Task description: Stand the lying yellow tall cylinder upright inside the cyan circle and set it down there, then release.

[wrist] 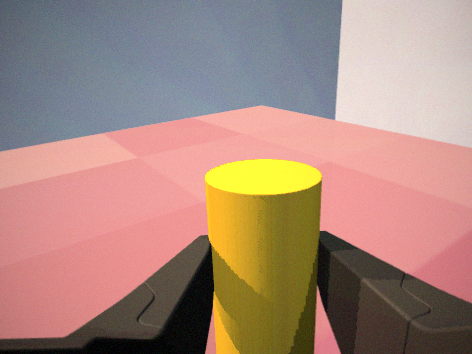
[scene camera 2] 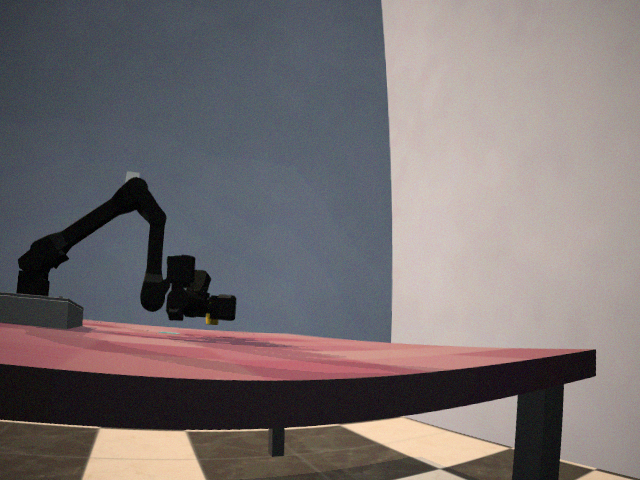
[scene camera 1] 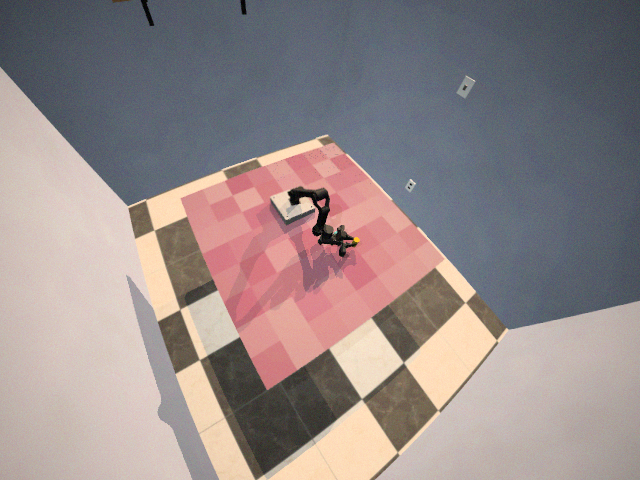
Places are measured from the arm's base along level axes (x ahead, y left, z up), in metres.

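Where they show: gripper, fingertip midpoint: (wrist: pixel 262 246) (scene camera 2: pixel 213 309) (scene camera 1: pixel 355 241); arm's base at its link origin: (scene camera 2: pixel 31 299) (scene camera 1: pixel 294 201).
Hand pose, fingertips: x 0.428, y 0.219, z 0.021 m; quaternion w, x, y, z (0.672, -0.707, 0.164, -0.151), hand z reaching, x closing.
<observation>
Things, the pixels of their top centre, and the offset from my fingertips. "spot": a spot on its surface instead. Level surfaces: height alone.
- yellow tall cylinder at its top centre: (wrist: pixel 262 173) (scene camera 1: pixel 356 239) dy -0.003, dx -0.002, dz +0.026 m
- cyan circle at a spot on its surface: (scene camera 2: pixel 168 332) spot: dy -0.058, dx -0.116, dz -0.069 m
- small cyan patch at a spot on its surface: (scene camera 1: pixel 335 233) spot: dy -0.058, dx -0.131, dz -0.071 m
- pink patchwork table at its surface level: dz -0.071 m
The yellow tall cylinder (scene camera 1: pixel 356 240) (scene camera 2: pixel 211 318) (wrist: pixel 264 250) is upright, with its flat round top facing up in the wrist view. My gripper (scene camera 1: pixel 354 242) (wrist: pixel 262 246) is shut on it, one finger on each side. In scene camera 2 the cylinder's lower end shows below the gripper (scene camera 2: pixel 212 308), a little above the table. The cyan circle (scene camera 2: pixel 168 332) lies flat on the table, to the left of the cylinder in that view. In scene camera 1 a small cyan patch (scene camera 1: pixel 336 233) shows between the dark gripper parts; the rest is hidden. The circle does not show in the wrist view.
The pink patchwork table (scene camera 1: pixel 305 335) (scene camera 2: pixel 361 366) (wrist: pixel 75 215) lies under the arm. The arm's base plate (scene camera 1: pixel 289 214) (scene camera 2: pixel 72 315) stands on it, behind the gripper. The table's far corner shows ahead in the wrist view, with blue and pale walls beyond.
</observation>
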